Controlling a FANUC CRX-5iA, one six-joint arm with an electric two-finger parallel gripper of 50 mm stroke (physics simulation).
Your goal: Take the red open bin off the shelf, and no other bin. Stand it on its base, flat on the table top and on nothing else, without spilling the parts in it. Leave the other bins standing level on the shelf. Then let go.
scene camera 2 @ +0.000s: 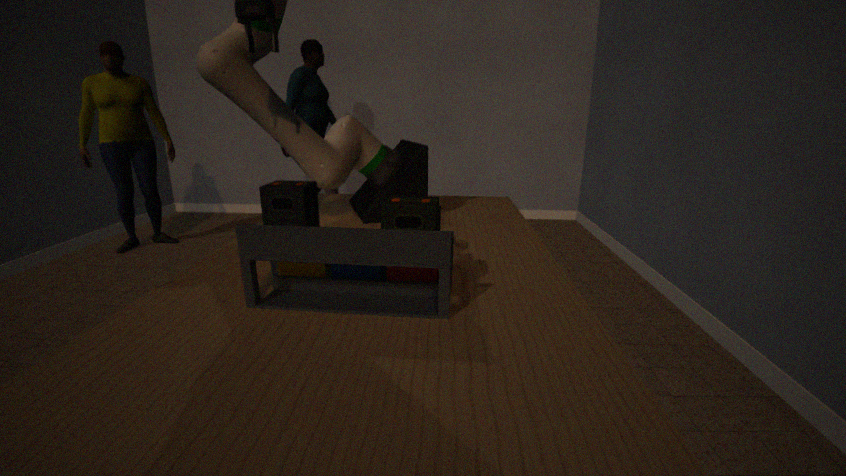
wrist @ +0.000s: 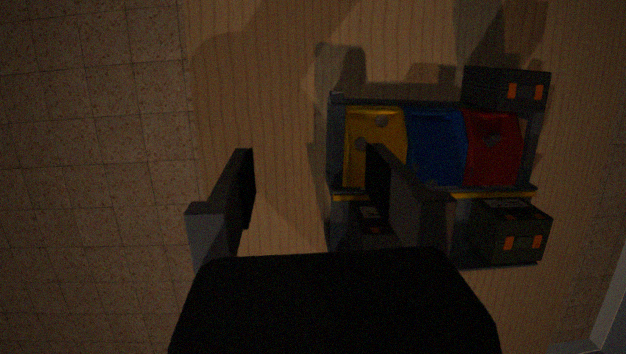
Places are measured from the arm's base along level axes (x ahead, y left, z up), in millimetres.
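Where they show: gripper, fingertip midpoint: [scene camera 2: 263,52] [wrist: 310,168]; arm's base, origin of the base link: [scene camera 2: 387,173].
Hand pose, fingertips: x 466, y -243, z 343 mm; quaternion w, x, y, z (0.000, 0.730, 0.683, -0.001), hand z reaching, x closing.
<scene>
Things, the pixels of their top centre, and the offset from my fingertips. Level surfaces: height alone.
- red open bin, middle of its top: [wrist: 496,162] [scene camera 2: 416,244] 348 mm left, 159 mm ahead, 402 mm down
- blue bin, middle of its top: [wrist: 438,162] [scene camera 2: 364,242] 236 mm left, 148 mm ahead, 402 mm down
- yellow bin, middle of its top: [wrist: 376,162] [scene camera 2: 314,240] 125 mm left, 136 mm ahead, 402 mm down
- wooden table, its level: 483 mm down
The red open bin [scene camera 2: 412,273] [wrist: 492,162] is in the right part of the grey shelf [scene camera 2: 349,247] [wrist: 335,145]; a small grey part shows in it in the wrist view. The blue bin [scene camera 2: 356,272] [wrist: 436,150] is beside it, and the yellow bin [scene camera 2: 301,269] [wrist: 354,162] is at the left end. In scene camera 2 the shelf's front board hides the bins' upper parts. My gripper [scene camera 2: 263,50] [wrist: 310,168] is open, with nothing between its fingers. It is high above the shelf, offset to the yellow bin's side. The right finger covers part of the yellow bin.
Dark boxes with orange marks [scene camera 2: 289,204] [scene camera 2: 411,214] [wrist: 505,85] [wrist: 515,240] are at the shelf; two are near the red bin's end, one on either side of the bin row. The shelf stands on the wooden table [scene camera 2: 384,384] [wrist: 280,65]. Two people stand in the background.
</scene>
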